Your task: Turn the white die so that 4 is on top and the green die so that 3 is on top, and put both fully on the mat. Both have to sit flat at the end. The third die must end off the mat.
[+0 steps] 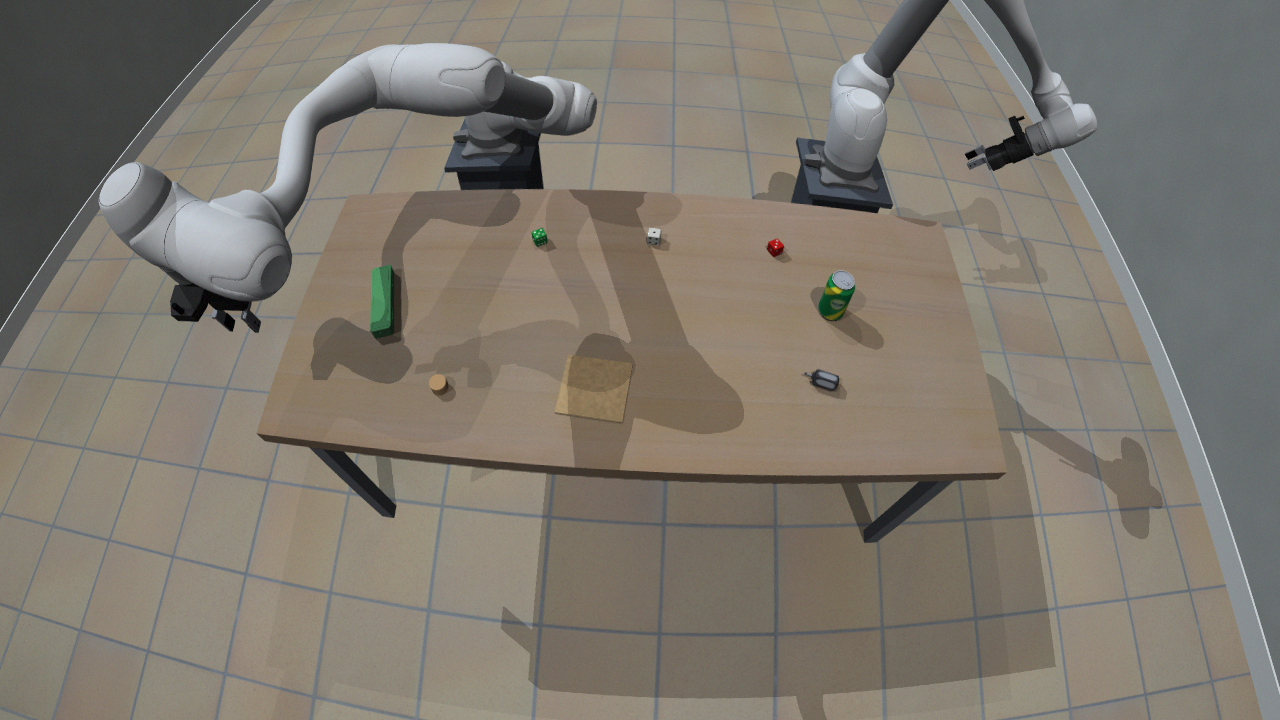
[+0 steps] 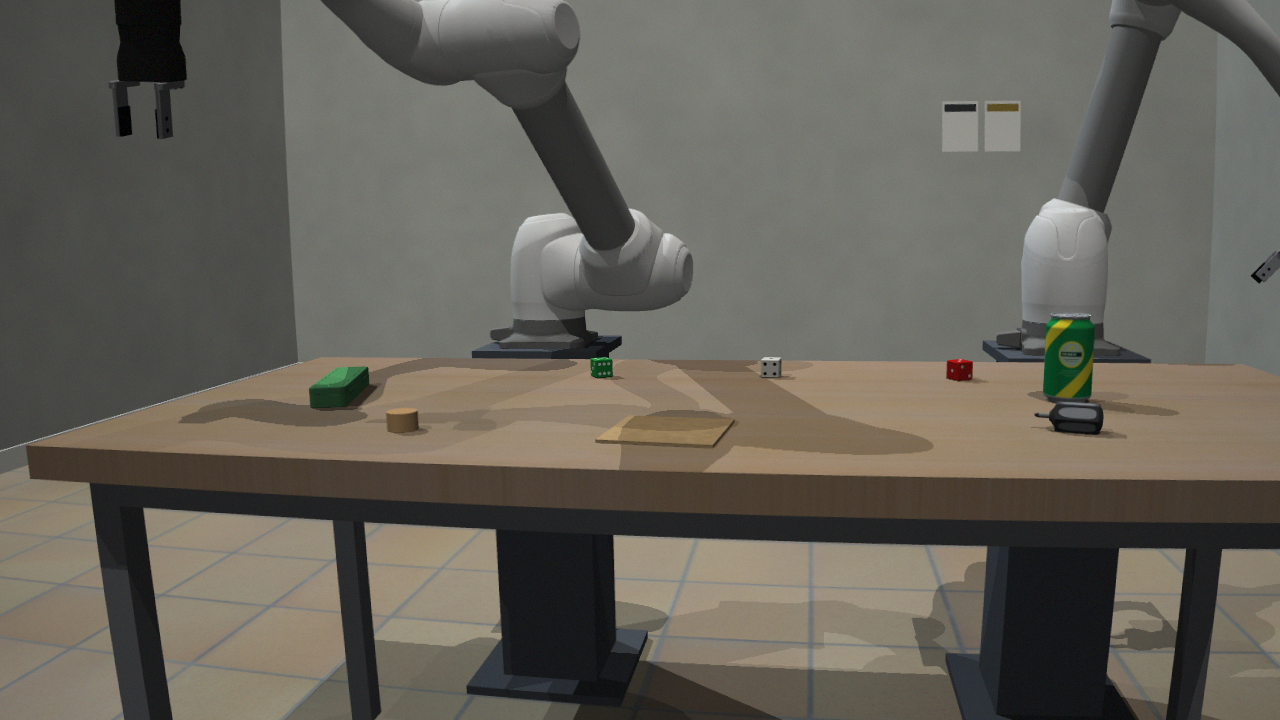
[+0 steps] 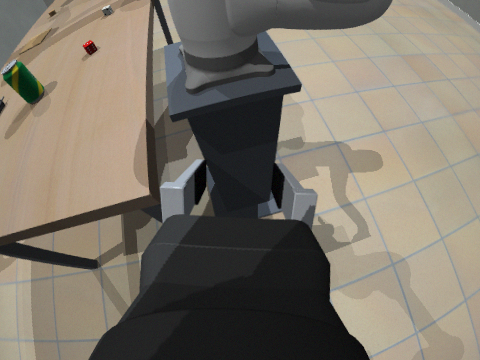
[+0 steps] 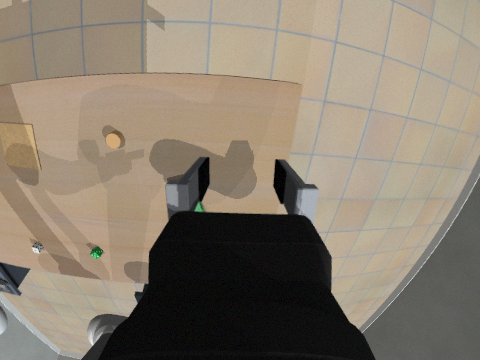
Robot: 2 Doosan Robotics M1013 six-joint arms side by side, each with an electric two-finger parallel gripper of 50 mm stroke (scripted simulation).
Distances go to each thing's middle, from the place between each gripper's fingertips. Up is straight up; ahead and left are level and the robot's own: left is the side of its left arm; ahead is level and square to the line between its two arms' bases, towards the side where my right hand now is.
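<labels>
The wooden disc (image 2: pixel 401 420) is 380 mm below my right hand (image 2: pixel 144 136), 270 mm to the left of it and 120 mm behind it. Counted from my right hand as well: the can (image 2: pixel 1069 341), 1130 mm to the left, 420 mm behind, 330 mm below; the dark grey object (image 2: pixel 1087 418), 1090 mm to the left, 230 mm behind, 380 mm below; the green box (image 2: pixel 336 389), 50 mm to the left, 330 mm behind, 380 mm below.
The can is 480 mm to the right of my left hand (image 1: pixel 967 161), 520 mm ahead of it and 90 mm below it. The dark grey object is 520 mm to the right of my left hand, 720 mm ahead of it and 140 mm below it.
</labels>
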